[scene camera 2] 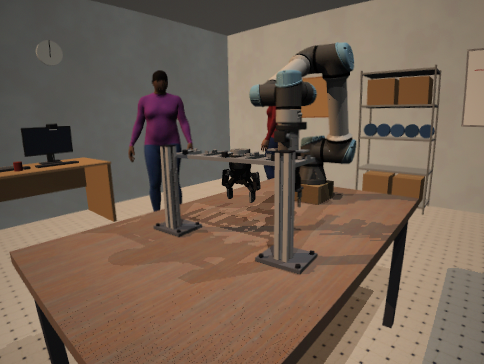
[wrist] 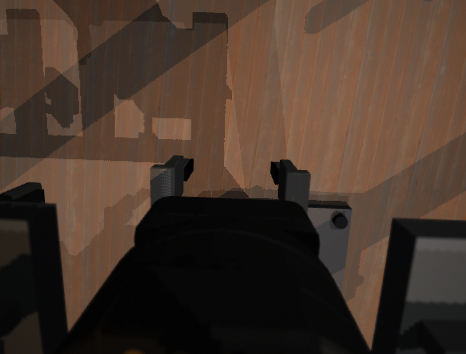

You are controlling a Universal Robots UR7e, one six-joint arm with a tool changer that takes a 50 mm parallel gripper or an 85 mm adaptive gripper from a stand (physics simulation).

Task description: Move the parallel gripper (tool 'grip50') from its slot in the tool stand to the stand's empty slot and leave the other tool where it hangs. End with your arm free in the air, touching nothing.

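Places are measured from the arm's base along level axes (x back, y down, z right), in centimetres.
Pixels of known places: arm's base, origin of the base link: (scene camera 2: 311, 181).
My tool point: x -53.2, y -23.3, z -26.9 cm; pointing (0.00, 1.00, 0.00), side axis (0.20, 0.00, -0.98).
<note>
For each thing: its top centre in the pictures, then the offset to it from my tool point. "spot": a spot on its surface instead. Level surfaces: height alone.
- tool stand's beam, middle of its top: (scene camera 2: 224, 157) dx -12.1, dy +3.7, dz +16.0 cm
- foot plate, surface spot: (wrist: 336, 245) spot: dx -5.3, dy +30.7, dz -12.1 cm
- wooden table, its level: dy +31.9 cm
The tool stand's beam (scene camera 2: 220, 158) rests on two posts; a foot plate (wrist: 336, 245) shows below right in the wrist view. The black 85 mm gripper (scene camera 2: 241, 177) hangs under the beam's middle. My arm's wrist is upright at the beam's right end and carries the parallel gripper (wrist: 230, 171). Its two fingers stand apart with nothing between them. In scene camera 2, the near right post (scene camera 2: 284, 210) hides most of it, with one finger showing below the beam. Dark-edged parts stand left and right of it in the wrist view. Whether it rests in the slot cannot be told.
The wooden table (scene camera 2: 150, 300) carries the stand and the arm's base block (scene camera 2: 315, 193). Behind are a standing person (scene camera 2: 162, 120), a second person partly hidden by the arm, a desk with a monitor (scene camera 2: 47, 141) and a shelf unit (scene camera 2: 397, 106).
</note>
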